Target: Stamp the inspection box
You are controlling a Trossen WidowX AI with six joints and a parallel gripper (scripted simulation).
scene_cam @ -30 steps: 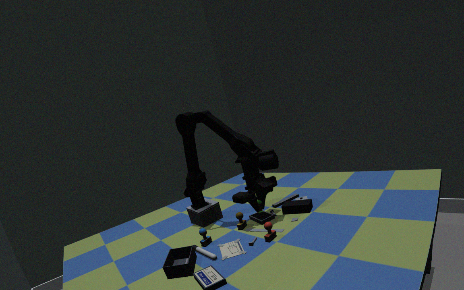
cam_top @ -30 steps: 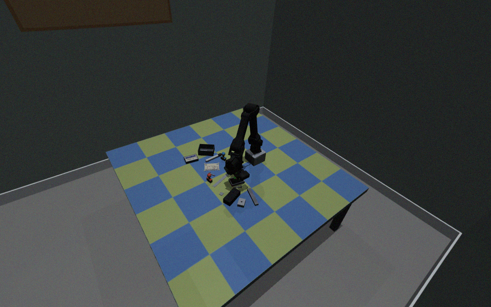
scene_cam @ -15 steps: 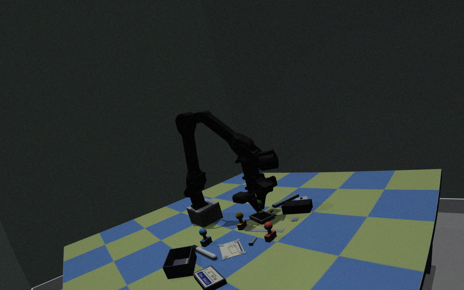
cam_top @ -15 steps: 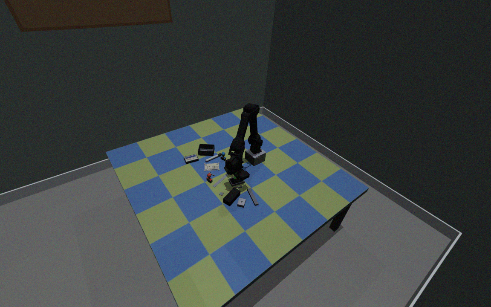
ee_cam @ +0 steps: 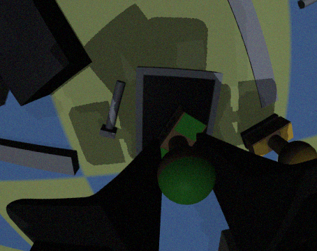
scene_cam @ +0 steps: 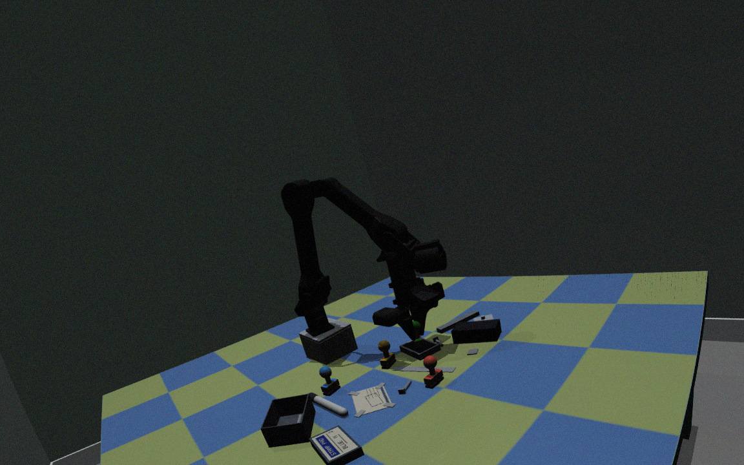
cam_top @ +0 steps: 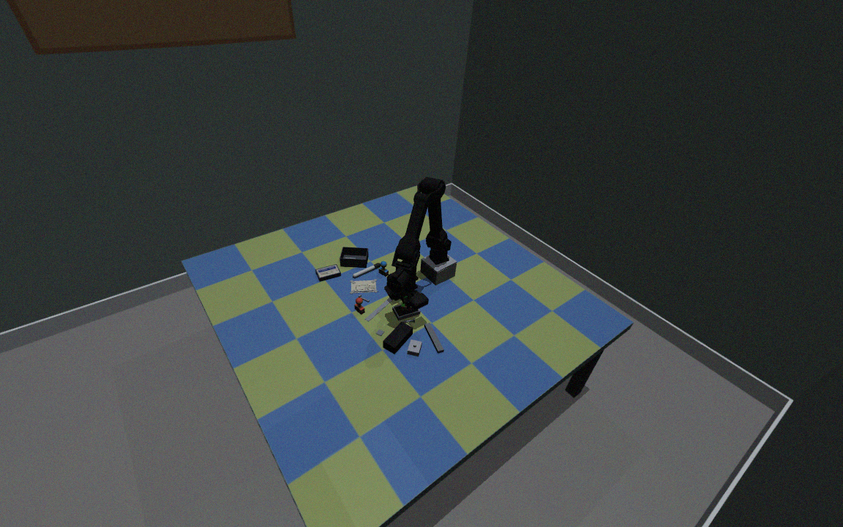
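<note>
The green-knobbed stamp is right at my gripper tip. Also, from my gripper tip: yellow-knobbed stamp 9 cm to the right, 2 cm below, 1 cm behind; then dark ink pad 3 cm below; then grey ruler 9 cm ahead, 6 cm to the right, 4 cm below.
</note>
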